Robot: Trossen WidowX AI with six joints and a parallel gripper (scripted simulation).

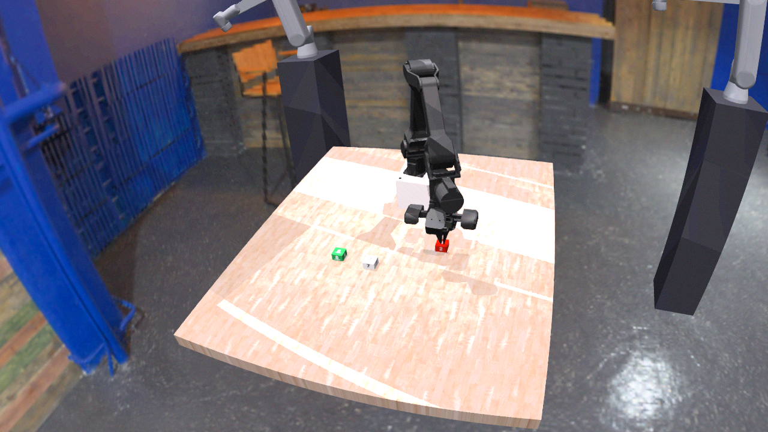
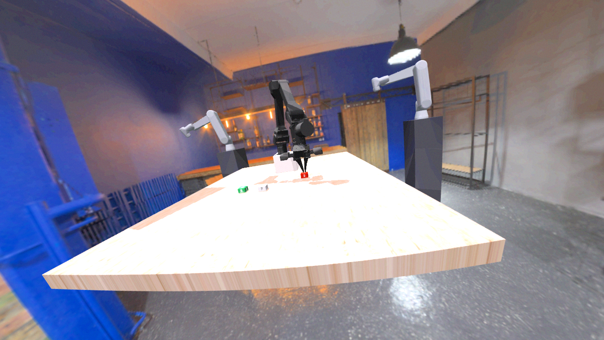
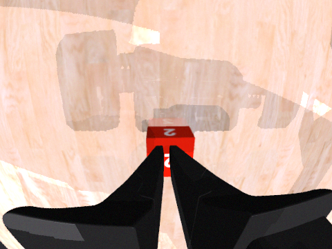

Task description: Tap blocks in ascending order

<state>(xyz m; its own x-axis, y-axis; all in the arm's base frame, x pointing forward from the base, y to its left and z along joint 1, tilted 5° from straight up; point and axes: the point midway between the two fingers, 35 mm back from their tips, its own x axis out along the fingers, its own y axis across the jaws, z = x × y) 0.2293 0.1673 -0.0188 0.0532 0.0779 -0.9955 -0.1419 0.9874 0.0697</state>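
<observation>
Now: gripper tip 10 mm past the red block and 10 mm above it. Round my gripper tip: white block: 120 mm ahead, 160 mm to the right, 10 mm below; then green block: 120 mm ahead, 250 mm to the right, 10 mm below.
</observation>
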